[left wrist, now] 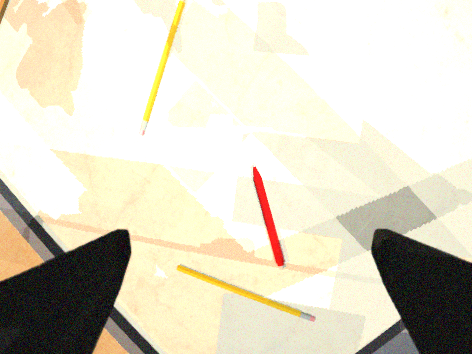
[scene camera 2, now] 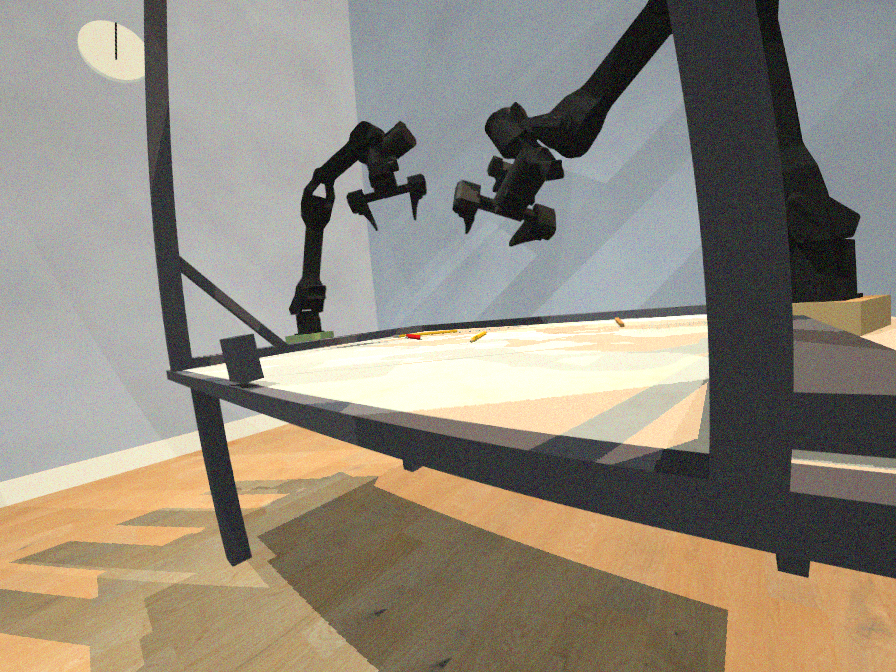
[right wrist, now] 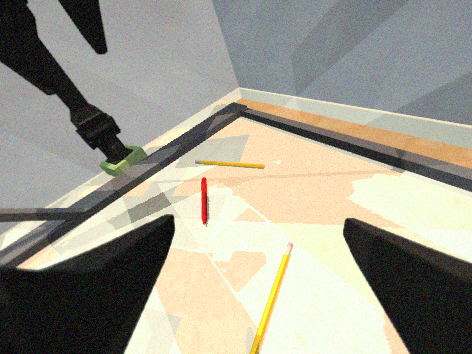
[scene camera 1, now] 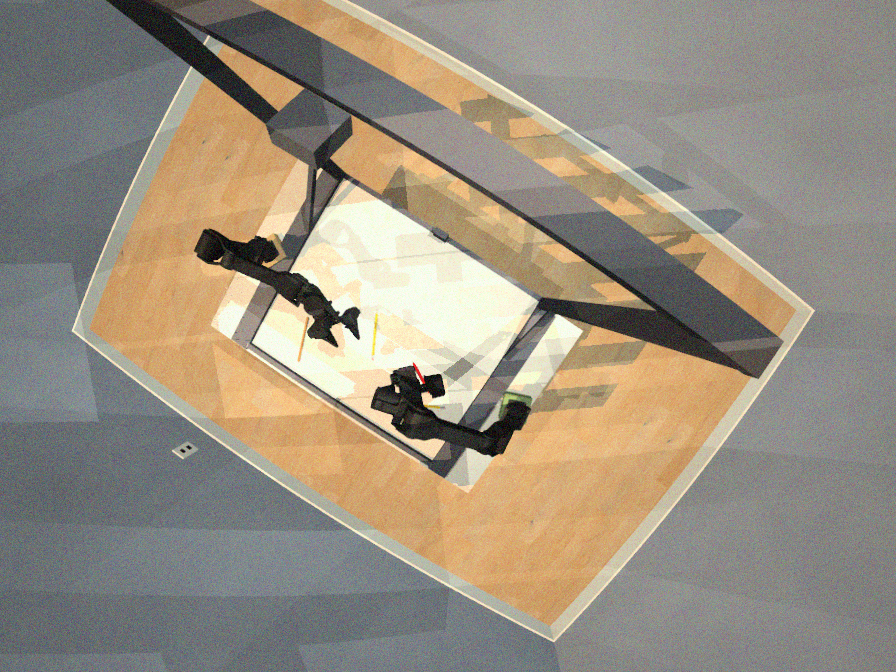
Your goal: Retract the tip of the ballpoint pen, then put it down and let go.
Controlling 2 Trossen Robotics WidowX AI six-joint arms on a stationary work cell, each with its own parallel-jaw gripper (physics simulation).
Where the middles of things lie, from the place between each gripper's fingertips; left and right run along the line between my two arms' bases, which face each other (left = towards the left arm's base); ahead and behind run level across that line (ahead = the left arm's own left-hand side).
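The red ballpoint pen (left wrist: 257,178) is 5 cm ahead of my left hand, 3 cm to the left of it and 27 cm below it; by its middle, the pen is nearer to my left hand than to my right gripper.
My right gripper is 26 cm to the right of the red ballpoint pen, 19 cm above it and 2 cm short of it.
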